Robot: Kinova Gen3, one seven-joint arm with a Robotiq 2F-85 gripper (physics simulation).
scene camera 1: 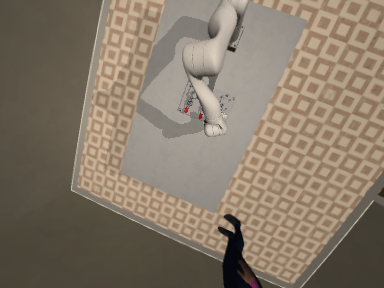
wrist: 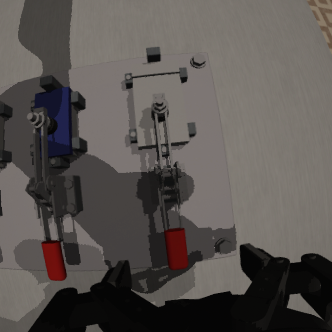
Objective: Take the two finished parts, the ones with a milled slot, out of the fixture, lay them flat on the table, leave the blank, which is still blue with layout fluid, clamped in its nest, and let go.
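Places are measured from the arm's base along level axes (x ahead, y left, z up), in millimetres.
Pixels of known places: gripper, fingertip midpoint: (wrist: 185,265).
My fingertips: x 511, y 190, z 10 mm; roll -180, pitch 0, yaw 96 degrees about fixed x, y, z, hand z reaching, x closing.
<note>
Ahead of a thing's pixels: the offset from my fingertips to its top centre. "pt": to the spot under its first point. Level surfaces: height alone.
The fixture plate @[pt dx -80, dy +35, dz -57 mm] (wrist: 212,165) lies on the table @[dz -72 mm] (scene camera 1: 170,160) (wrist: 280,125). In the wrist view, a pale grey part @[dx -145, dy -21, dz -41 mm] (wrist: 145,120) sits in the right nest under a clamp arm (wrist: 159,131); a thin dark line crosses its far end. The blue blank @[dx -123, dy -130, dz -31 mm] (wrist: 61,120) sits in the nest to its left, under another clamp arm (wrist: 43,160). The left nest is mostly cut off by the frame edge, so its contents cannot be told. My gripper (wrist: 185,265) is open and empty, above the near edge of the plate, its fingertips on either side of the right clamp's red handle @[dx -6, dy -6, dz -20 mm] (wrist: 176,249).
The blank's clamp has a red handle @[dx +6, dy -115, dz -10 mm] (wrist: 54,260) near the left finger. Bolts @[dx -201, dy +24, dz -50 mm] (wrist: 198,60) @[dx +5, dy +46, dz -50 mm] (wrist: 223,245) stand at the plate's right corners. In the scene view the arm (scene camera 1: 204,95) covers part of the fixture. A person's legs (scene camera 1: 233,250) show beyond the table's near end.
</note>
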